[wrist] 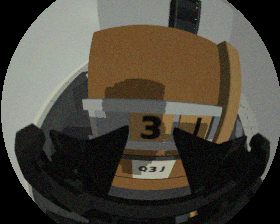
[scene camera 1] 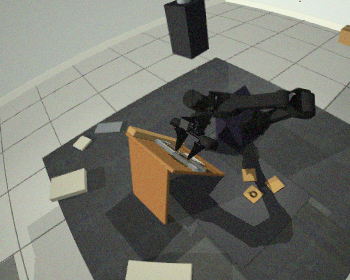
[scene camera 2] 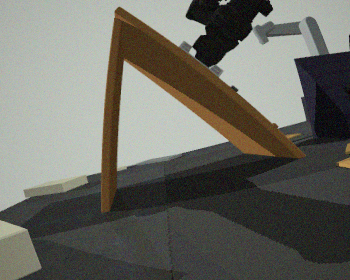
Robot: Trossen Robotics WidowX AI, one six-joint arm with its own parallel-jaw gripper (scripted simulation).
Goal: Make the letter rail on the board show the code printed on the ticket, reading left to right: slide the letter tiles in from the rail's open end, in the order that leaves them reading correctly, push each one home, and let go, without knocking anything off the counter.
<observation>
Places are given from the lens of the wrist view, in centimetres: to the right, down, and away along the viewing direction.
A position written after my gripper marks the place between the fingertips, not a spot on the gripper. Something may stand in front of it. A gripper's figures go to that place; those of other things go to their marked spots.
my gripper (wrist: 151, 130): 1, 2, 10
white ticket (wrist: 140, 169): 0, 12, 14
</observation>
